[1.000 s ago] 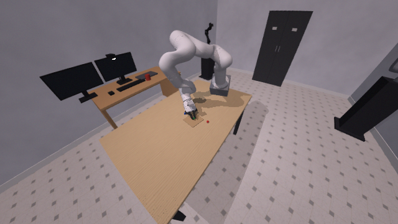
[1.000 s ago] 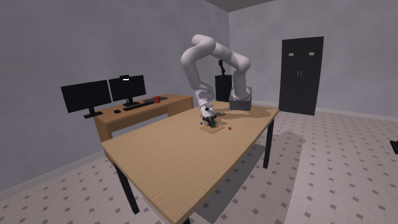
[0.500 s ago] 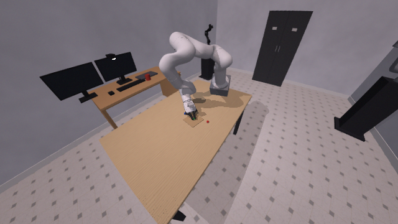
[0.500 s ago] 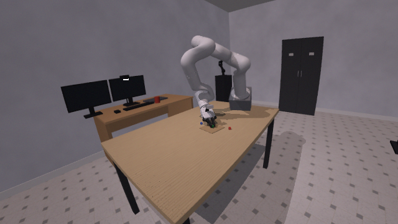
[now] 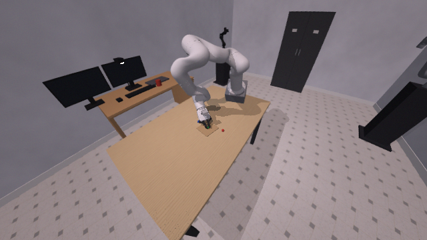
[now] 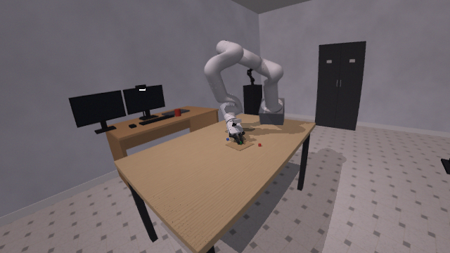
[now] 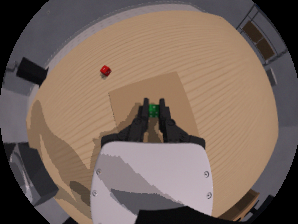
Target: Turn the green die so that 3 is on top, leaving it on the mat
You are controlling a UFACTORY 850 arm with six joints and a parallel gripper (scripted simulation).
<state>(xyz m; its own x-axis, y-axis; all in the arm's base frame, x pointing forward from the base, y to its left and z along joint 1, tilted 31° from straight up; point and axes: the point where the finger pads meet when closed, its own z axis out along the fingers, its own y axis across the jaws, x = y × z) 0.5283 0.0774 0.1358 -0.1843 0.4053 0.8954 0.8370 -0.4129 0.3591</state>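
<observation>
My hand is 10 mm to the right of the green die and 20 mm above it. The rest, counted from my hand: red die (70 mm behind, 120 mm to the left, 20 mm below); then tan mat (30 mm below); then blue die (10 mm ahead, 120 mm to the right, 20 mm below).
</observation>
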